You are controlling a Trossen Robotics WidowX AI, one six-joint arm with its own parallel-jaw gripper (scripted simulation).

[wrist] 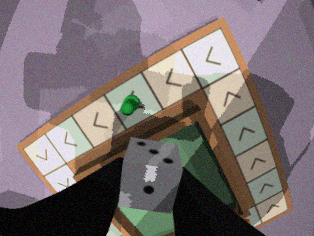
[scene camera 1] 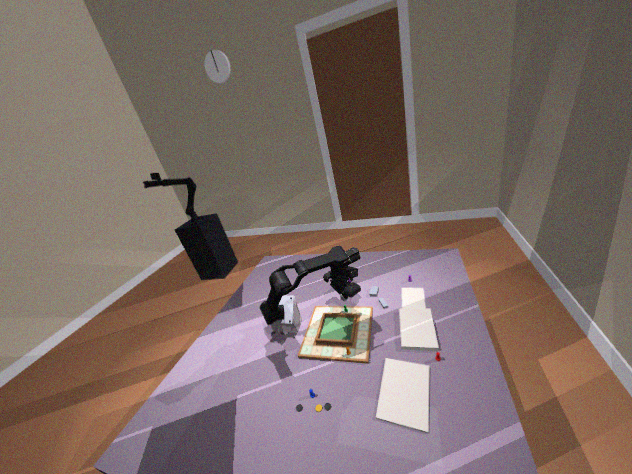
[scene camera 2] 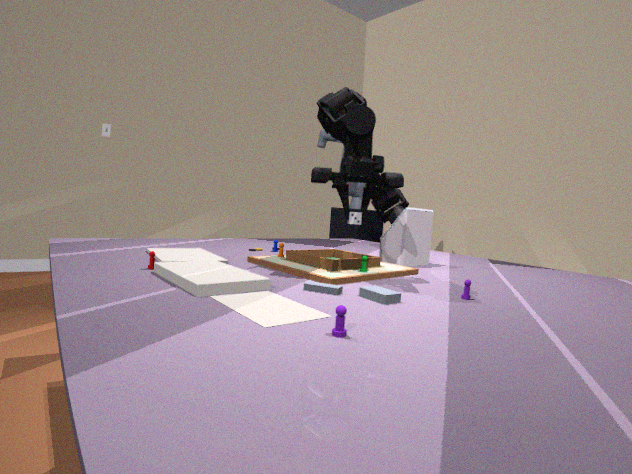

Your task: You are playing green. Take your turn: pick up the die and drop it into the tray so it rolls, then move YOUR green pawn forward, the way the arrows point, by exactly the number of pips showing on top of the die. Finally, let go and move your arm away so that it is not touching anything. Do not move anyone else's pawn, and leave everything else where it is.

Labels:
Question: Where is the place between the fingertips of the gripper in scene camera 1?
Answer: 344,297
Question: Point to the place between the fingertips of the gripper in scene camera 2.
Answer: At 354,219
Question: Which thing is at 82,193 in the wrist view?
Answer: The gripper.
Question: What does the gripper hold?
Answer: A white die.

